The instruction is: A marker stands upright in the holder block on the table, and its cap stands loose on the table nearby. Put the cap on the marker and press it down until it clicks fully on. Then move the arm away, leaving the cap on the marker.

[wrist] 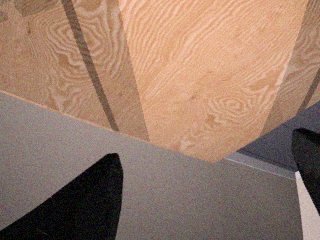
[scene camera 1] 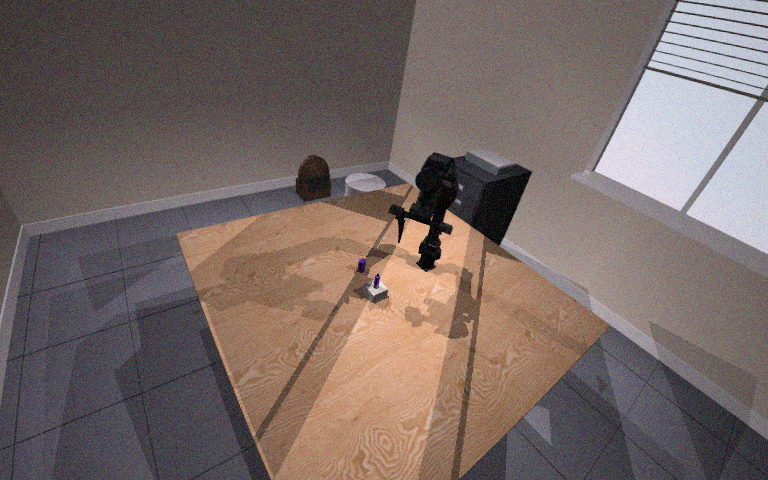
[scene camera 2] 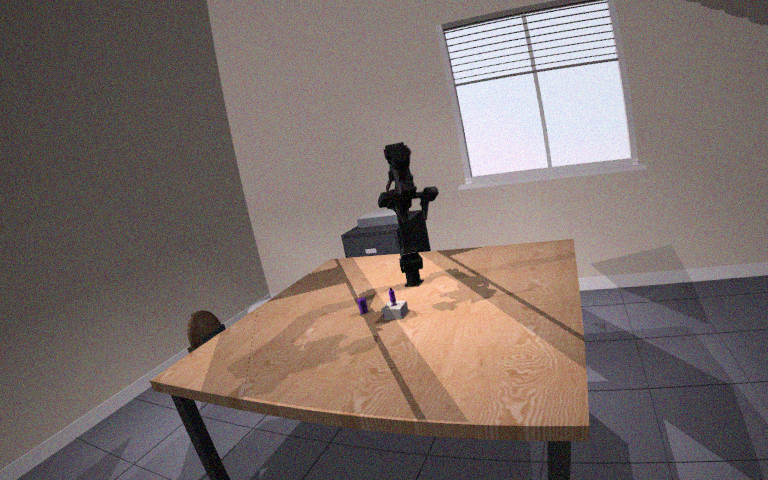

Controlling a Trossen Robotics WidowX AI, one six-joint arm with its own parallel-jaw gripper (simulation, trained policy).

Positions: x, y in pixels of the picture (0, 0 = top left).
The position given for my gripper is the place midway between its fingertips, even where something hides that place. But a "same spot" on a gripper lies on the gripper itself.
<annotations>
My gripper shows in the wrist view (208, 152), in scene camera 1 and in scene camera 2. One and the same spot on my gripper: (scene camera 1: 433, 233) is (scene camera 2: 426, 197).
</annotations>
